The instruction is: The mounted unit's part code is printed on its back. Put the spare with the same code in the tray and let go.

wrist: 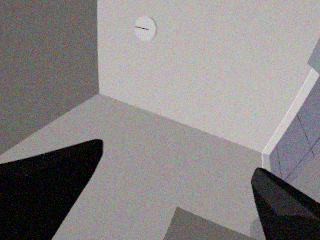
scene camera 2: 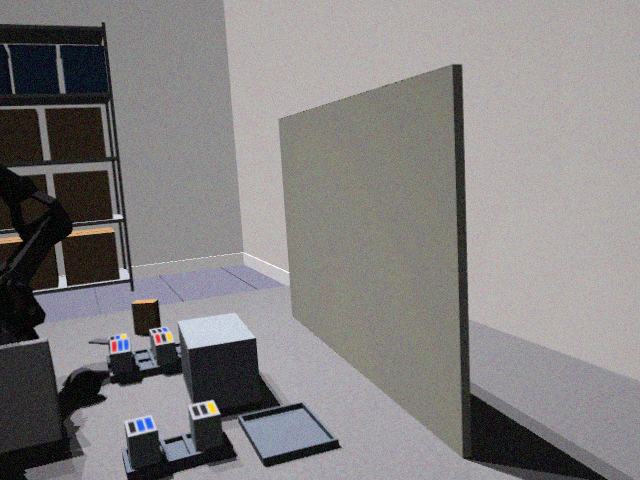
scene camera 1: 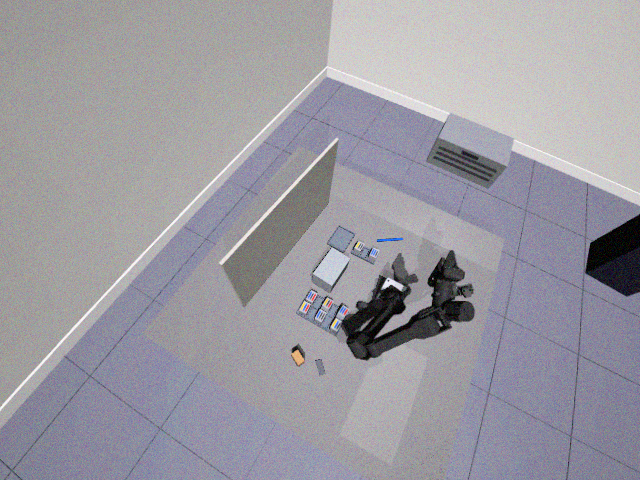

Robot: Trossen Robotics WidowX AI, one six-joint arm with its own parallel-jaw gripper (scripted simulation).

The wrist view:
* gripper: 178,161
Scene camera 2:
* tall grey-green panel: 374,189
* mounted unit: 219,358
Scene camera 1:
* gripper: 447,254
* tall grey-green panel: 251,261
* mounted unit: 329,271
